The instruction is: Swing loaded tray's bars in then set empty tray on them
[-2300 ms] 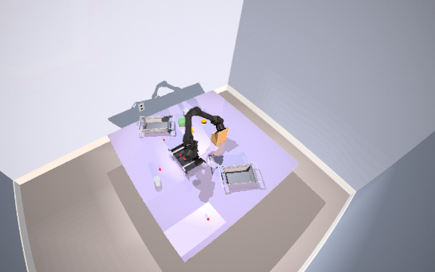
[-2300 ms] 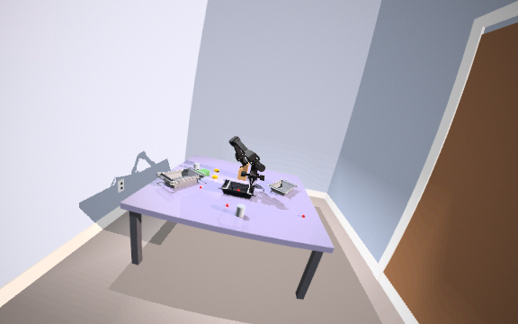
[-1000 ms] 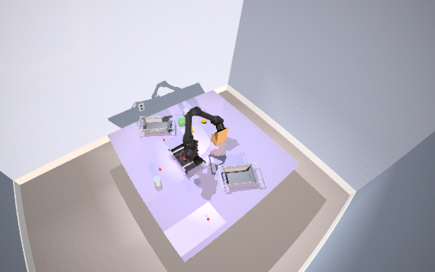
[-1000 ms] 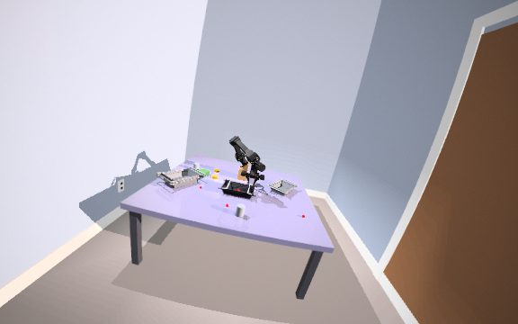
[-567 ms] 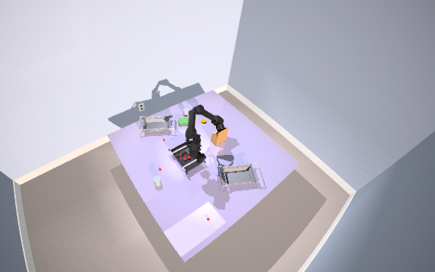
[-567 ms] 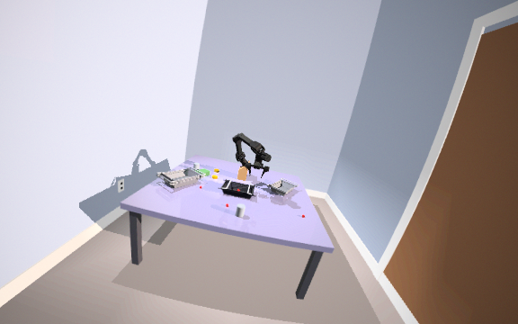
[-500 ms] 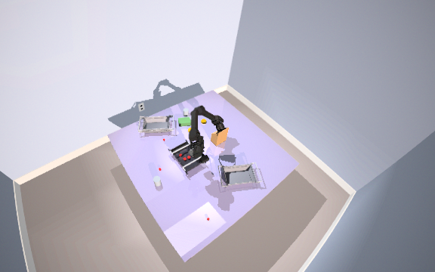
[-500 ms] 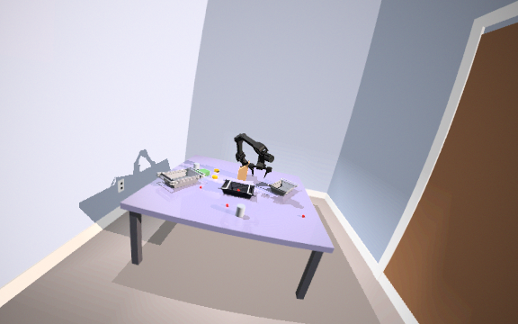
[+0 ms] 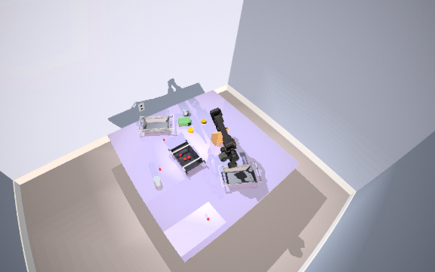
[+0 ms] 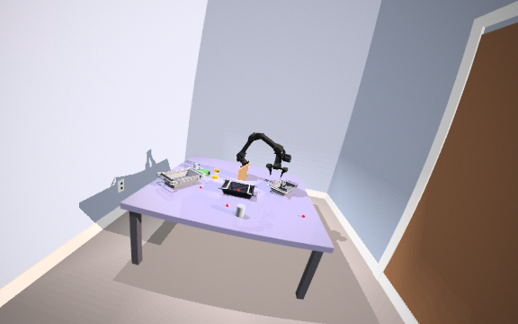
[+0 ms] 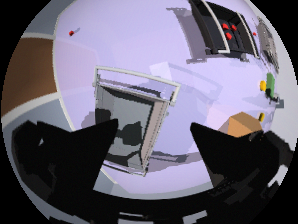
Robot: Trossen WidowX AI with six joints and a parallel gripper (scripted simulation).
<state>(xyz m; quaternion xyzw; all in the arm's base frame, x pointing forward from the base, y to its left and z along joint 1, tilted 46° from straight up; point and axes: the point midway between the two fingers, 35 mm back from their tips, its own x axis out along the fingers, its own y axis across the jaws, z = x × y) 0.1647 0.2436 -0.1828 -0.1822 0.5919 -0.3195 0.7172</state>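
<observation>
Right now the grey tray is 70 mm behind my gripper tip, 100 mm to the left of it and 100 mm below it. The rest, counted from my gripper tip: green block 10 mm ahead, 660 mm to the right, 120 mm below.
</observation>
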